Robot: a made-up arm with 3 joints. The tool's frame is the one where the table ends. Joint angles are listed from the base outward.
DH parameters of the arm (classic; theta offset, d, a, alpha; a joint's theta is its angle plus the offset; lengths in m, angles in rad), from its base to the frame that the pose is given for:
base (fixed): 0 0 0 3.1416
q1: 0 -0.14 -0.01 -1.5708
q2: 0 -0.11 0.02 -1.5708
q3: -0.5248 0 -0.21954 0
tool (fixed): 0.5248 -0.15 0 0
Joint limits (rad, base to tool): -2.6..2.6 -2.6..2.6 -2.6..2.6
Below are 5 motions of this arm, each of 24 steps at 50 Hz.
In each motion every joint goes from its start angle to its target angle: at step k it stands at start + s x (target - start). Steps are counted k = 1, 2, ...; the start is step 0. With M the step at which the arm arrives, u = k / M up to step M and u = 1 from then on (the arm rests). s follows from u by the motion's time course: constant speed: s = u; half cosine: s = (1 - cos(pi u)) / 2; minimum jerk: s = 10 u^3 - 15 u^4 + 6 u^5.
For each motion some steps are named. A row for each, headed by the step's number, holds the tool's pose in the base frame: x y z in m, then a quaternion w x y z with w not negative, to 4 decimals.
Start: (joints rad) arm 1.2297 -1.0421 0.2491
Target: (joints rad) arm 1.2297 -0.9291 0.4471
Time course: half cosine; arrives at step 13
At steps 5, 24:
5: 0.0666 0.2793 0.2240 0.7858 0.3359 0.3455 -0.3877
24: 0.0364 0.2773 0.2095 0.8264 0.3331 0.2996 -0.3410

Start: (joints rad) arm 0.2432 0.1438 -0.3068
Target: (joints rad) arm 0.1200 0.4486 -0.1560
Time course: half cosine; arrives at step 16
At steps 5, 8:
5: -0.0490 0.2843 -0.0346 0.9648 0.0030 -0.1055 -0.2408
8: -0.0511 0.2744 -0.0442 0.9680 0.0037 -0.1475 -0.2028

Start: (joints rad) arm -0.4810 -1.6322 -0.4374
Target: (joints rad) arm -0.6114 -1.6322 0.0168
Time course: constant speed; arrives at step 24
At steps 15, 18, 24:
15: -0.2594 0.1293 0.2999 0.6708 -0.2553 0.6823 0.1391
18: -0.2557 0.1170 0.3074 0.6653 -0.2414 0.6873 0.1635
24: -0.2466 0.0919 0.3207 0.6516 -0.2134 0.6965 0.2117

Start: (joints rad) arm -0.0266 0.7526 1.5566
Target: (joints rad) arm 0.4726 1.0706 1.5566
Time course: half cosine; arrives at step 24
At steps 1, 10, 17, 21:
1: 0.0270 -0.0778 -0.0328 0.6541 -0.2552 -0.2653 0.6608
10: 0.0320 -0.0845 -0.0275 0.6941 -0.3188 -0.2759 0.5835
17: 0.0341 -0.0977 -0.0184 0.7271 -0.3973 -0.2748 0.4877
21: 0.0333 -0.1035 -0.0143 0.7352 -0.4262 -0.2706 0.4523

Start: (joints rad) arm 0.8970 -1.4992 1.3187
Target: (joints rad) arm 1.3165 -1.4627 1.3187
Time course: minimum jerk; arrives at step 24
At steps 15, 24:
15: -0.1057 0.1439 0.2586 0.7396 0.6394 0.2055 0.0436
24: -0.0887 0.1563 0.2569 0.7443 0.6466 0.1673 0.0008

